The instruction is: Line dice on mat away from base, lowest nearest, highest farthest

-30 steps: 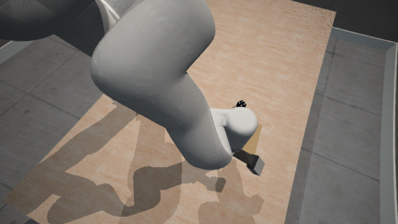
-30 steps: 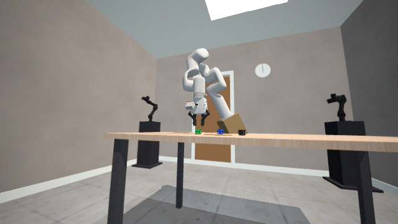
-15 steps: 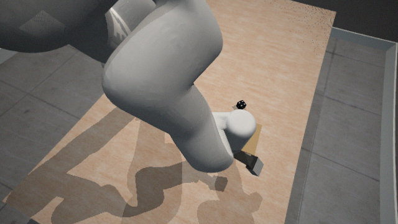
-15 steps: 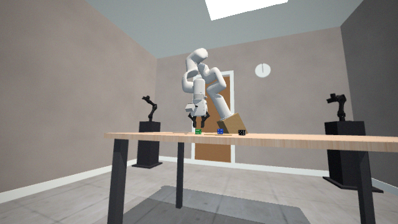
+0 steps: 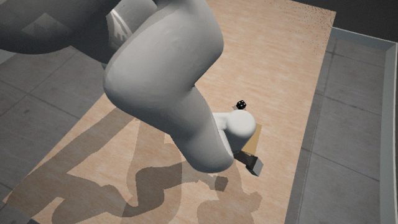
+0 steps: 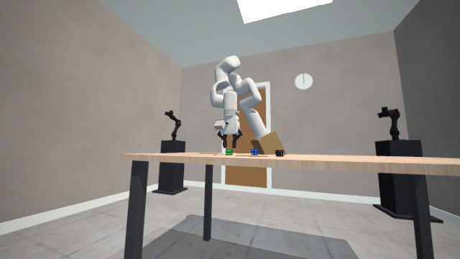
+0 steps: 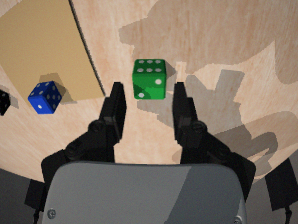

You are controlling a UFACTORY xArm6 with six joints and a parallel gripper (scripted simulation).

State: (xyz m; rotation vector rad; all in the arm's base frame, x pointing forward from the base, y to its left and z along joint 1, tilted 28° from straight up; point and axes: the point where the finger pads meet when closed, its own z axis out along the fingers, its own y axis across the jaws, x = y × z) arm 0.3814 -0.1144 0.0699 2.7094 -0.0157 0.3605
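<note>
My gripper is now 4 cm above the green die. The rest, counted from my hand: tan mat (13 cm to the left, 5 cm below, 4 cm ahead); black die (25 cm to the left, 4 cm below, 1 cm behind); blue die (13 cm to the left, 4 cm below, 1 cm behind).
</note>
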